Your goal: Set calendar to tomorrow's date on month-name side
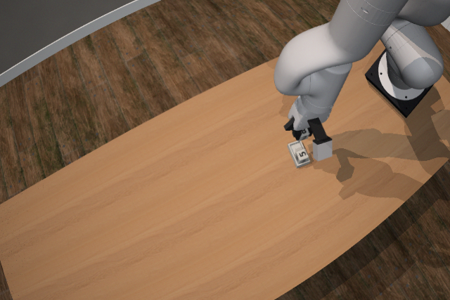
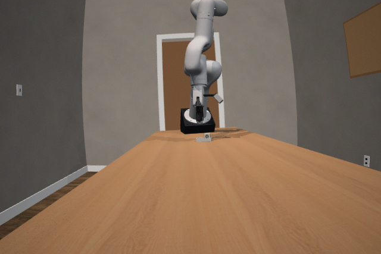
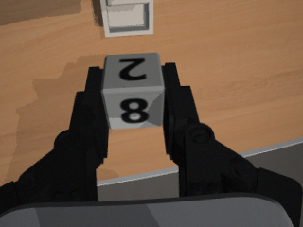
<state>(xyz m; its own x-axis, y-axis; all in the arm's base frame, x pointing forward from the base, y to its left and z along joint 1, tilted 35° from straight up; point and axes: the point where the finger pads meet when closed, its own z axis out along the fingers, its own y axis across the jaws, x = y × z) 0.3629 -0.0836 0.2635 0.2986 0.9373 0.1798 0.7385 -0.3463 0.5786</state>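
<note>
The calendar tray is 10 mm ahead of my hand, 20 mm to the left of it and 110 mm below it. Also, from my hand: white digit cube 20 mm below.
</note>
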